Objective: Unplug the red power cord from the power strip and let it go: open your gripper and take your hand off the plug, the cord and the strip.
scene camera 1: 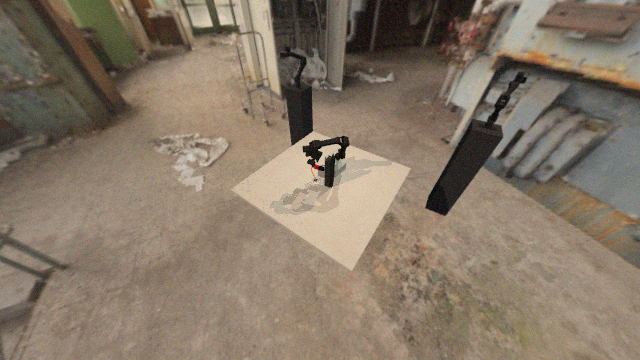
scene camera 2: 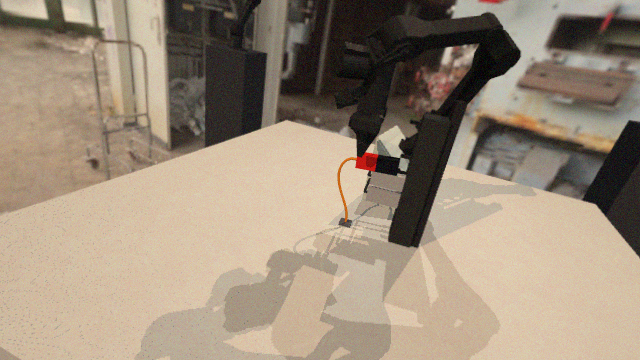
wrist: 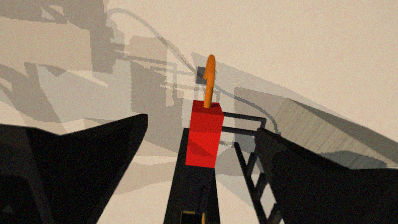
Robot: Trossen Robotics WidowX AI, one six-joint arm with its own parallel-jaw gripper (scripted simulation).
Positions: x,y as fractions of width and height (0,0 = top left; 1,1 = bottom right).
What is my gripper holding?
Nothing.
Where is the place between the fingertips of my gripper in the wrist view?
0.51,0.56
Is my gripper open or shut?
Open.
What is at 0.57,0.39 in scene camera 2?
My gripper.
